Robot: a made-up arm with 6 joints. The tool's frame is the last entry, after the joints. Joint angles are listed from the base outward.
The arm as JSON. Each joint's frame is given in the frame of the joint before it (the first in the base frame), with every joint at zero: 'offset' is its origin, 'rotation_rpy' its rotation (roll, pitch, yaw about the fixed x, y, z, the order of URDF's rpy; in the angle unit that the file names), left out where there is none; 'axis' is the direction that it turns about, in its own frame. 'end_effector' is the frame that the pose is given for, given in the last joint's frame.
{
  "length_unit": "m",
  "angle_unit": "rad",
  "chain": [
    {
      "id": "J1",
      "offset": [
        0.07,
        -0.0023,
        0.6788
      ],
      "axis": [
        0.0,
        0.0,
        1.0
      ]
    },
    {
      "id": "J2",
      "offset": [
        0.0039,
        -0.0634,
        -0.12
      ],
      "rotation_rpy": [
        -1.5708,
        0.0,
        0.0
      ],
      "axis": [
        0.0,
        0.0,
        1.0
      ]
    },
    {
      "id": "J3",
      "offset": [
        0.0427,
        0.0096,
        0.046
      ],
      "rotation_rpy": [
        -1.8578,
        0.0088,
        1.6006
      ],
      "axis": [
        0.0,
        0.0,
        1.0
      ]
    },
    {
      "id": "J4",
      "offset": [
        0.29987,
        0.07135,
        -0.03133
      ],
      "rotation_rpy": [
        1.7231,
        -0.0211,
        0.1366
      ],
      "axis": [
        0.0,
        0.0,
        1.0
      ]
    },
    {
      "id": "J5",
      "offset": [
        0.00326,
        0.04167,
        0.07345
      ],
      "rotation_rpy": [
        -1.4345,
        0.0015,
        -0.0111
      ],
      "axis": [
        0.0,
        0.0,
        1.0
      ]
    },
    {
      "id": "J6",
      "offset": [
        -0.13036,
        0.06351,
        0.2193
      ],
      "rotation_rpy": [
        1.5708,
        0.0,
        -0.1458
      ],
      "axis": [
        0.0,
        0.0,
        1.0
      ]
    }
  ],
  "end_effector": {
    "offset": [
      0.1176,
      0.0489,
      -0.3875
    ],
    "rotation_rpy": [
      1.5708,
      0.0,
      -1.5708
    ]
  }
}
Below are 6 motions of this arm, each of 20 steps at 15 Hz.
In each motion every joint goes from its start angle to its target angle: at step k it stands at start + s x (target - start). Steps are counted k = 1, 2, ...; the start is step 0. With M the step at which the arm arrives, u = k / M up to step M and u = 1 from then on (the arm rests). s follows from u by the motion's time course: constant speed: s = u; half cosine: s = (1 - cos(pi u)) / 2; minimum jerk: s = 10 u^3 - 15 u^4 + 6 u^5.
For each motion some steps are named. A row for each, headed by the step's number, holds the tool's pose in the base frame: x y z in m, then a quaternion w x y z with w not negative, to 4 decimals.
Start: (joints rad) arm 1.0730 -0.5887 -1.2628 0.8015 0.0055 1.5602
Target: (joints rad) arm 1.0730 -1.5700 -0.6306 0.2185 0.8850 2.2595
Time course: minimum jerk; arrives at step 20
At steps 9, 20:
9: 0.4006 -0.1288 0.4671 0.4178 -0.4529 0.5460 0.5676
20: 0.1603 -0.2578 0.4599 0.8218 -0.2803 0.4021 0.2905

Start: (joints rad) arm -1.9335 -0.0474 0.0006 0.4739 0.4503 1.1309
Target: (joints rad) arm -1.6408 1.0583 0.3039 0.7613 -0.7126 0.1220
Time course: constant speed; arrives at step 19
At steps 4, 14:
4: -0.2285 0.2598 0.6783 0.3413 0.4885 0.5417 -0.5928
14: -0.3026 0.3290 0.6955 0.3150 0.5778 0.4719 -0.5868

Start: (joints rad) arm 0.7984 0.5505 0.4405 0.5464 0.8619 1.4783
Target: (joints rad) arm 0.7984 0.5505 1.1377 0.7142 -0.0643 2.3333
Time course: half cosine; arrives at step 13
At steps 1, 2, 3, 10, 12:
1: 0.1186 0.0650 0.8212 0.3121 -0.7952 0.4906 -0.1723
2: 0.1237 0.0629 0.8237 0.3073 -0.7855 0.5019 -0.1916
3: 0.1317 0.0593 0.8282 0.2995 -0.7688 0.5197 -0.2219
10: 0.2051 -0.0042 0.9089 0.2127 -0.5109 0.6935 -0.4613
12: 0.2118 -0.0193 0.9244 0.1998 -0.4663 0.7165 -0.4789

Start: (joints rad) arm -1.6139 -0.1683 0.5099 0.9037 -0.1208 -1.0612
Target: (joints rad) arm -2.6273 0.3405 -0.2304 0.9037 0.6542 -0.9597
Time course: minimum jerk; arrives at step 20
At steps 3, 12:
3: -0.3459 0.0951 0.6077 0.5893 -0.3646 0.0357 -0.7201
12: -0.2507 0.1637 0.5552 0.5344 -0.0283 0.1935 -0.8223

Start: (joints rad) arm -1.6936 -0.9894 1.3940 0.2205 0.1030 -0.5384
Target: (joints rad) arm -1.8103 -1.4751 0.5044 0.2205 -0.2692 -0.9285
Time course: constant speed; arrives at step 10
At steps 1, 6, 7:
1: -0.2737 0.3582 0.5603 0.1594 -0.8578 0.0277 -0.4879
6: -0.4335 0.1948 0.4697 0.1895 -0.8391 -0.2606 -0.4384
7: -0.4560 0.1497 0.4572 0.1896 -0.8294 -0.3179 -0.4185

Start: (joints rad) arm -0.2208 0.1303 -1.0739 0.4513 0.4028 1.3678
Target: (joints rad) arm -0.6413 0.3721 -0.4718 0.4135 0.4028 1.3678
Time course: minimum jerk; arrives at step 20
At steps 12, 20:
12: -0.2324 -0.2336 0.5877 0.4474 0.2551 0.8572 0.0084
20: -0.2465 -0.1989 0.6450 0.4192 0.2547 0.8678 -0.0799

